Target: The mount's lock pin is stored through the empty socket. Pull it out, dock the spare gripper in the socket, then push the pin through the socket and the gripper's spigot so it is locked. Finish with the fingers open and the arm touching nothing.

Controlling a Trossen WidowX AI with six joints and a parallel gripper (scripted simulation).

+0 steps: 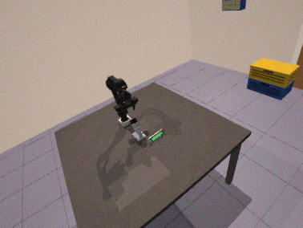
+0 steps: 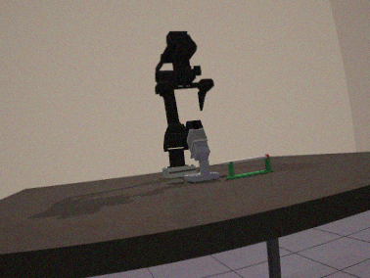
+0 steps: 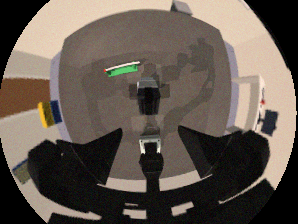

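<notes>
My gripper tip is now 190 mm short of the green rack, 190 mm above it and 100 mm to the right of it. Also, from my gripper tip: grey mount (160 mm below, 80 mm ahead); then spare gripper (100 mm below, 60 mm ahead).
</notes>
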